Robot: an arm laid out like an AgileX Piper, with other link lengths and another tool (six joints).
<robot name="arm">
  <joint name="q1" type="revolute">
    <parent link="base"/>
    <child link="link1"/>
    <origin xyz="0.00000 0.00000 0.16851"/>
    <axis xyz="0 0 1"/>
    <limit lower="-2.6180" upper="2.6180"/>
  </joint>
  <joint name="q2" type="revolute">
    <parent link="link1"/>
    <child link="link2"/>
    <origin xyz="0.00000 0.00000 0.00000" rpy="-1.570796 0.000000 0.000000"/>
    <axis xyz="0 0 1"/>
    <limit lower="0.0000" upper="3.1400"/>
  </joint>
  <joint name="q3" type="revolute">
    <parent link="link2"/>
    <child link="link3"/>
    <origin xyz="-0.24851 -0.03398 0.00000"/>
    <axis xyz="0 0 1"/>
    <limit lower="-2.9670" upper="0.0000"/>
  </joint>
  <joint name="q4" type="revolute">
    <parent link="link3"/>
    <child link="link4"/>
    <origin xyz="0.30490 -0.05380 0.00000" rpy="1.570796 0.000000 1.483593"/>
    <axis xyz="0 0 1"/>
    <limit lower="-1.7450" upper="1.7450"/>
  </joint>
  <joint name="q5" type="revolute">
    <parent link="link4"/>
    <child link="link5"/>
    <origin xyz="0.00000 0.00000 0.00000" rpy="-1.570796 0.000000 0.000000"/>
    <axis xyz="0 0 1"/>
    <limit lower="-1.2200" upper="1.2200"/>
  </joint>
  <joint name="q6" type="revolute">
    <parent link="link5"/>
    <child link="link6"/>
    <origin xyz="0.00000 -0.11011 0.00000" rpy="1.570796 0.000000 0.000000"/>
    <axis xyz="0 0 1"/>
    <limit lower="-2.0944" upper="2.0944"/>
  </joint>
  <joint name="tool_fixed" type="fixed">
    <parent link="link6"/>
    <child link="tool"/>
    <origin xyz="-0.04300 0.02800 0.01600" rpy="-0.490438 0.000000 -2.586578"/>
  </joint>
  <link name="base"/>
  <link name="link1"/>
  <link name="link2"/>
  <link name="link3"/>
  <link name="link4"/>
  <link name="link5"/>
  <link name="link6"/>
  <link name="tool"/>
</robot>
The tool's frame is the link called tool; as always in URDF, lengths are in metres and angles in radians.
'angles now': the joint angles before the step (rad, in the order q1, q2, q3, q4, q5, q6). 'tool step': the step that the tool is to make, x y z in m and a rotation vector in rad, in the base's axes. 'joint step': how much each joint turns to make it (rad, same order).
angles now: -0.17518, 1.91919, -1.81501, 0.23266, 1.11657, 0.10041
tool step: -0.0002, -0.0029, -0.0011, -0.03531, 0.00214, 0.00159
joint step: 0.00008, 0.00011, -0.00024, -0.03432, -0.00363, -0.00192
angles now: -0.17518, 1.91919, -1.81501, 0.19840, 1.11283, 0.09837
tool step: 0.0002, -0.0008, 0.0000, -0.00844, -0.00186, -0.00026
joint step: -0.00006, 0.00017, -0.00027, -0.00784, -0.00320, -0.00032
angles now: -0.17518, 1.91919, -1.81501, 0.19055, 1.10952, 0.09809
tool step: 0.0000, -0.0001, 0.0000, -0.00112, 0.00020, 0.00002
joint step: 0.00000, 0.00010, -0.00029, -0.00116, 0.00019, 0.00004
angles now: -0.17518, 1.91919, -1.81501, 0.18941, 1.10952, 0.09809
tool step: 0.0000, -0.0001, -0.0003, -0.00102, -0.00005, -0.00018
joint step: 0.00002, -0.00014, 0.00110, -0.00098, -0.00121, -0.00002
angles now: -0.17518, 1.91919, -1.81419, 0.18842, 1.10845, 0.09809
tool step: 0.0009, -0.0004, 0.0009, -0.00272, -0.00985, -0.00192
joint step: 0.00007, -0.00008, 0.00023, -0.00095, -0.01052, 0.00005
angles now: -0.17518, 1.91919, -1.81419, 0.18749, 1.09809, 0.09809
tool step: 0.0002, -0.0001, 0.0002, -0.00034, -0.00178, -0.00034
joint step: -0.00007, 0.00021, -0.00037, 0.00000, -0.00167, -0.00004
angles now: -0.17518, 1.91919, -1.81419, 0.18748, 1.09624, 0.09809
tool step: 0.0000, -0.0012, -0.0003, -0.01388, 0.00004, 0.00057
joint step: -0.00010, 0.00012, -0.00020, -0.01325, -0.00218, -0.00094
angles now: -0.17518, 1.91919, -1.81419, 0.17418, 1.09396, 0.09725
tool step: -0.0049, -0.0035, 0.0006, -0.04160, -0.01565, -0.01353
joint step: 0.00084, -0.03093, 0.04297, -0.04321, -0.03660, 0.01117
